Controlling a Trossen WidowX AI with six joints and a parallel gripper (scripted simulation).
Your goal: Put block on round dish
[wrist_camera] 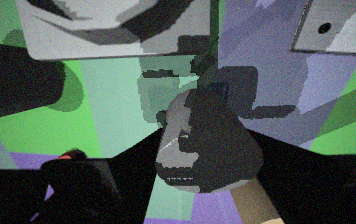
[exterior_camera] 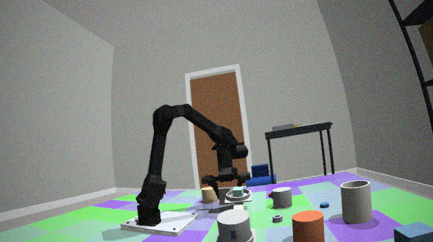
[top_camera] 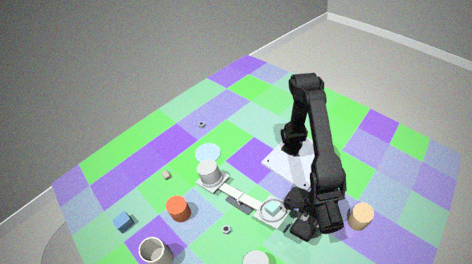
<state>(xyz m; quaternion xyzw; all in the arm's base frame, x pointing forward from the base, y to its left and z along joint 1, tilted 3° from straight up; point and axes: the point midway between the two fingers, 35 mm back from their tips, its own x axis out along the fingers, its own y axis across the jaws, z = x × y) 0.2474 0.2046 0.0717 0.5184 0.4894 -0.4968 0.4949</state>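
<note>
My gripper tip is 4 cm short of the pale teal block, 11 cm to the left of it and 5 cm below it. Round my gripper tip: tan cylinder (11 cm behind, 15 cm to the left); then grey cup (3 cm ahead, 39 cm to the right, 2 cm above); then red item (20 cm ahead, 8 cm to the left, 3 cm below).
</note>
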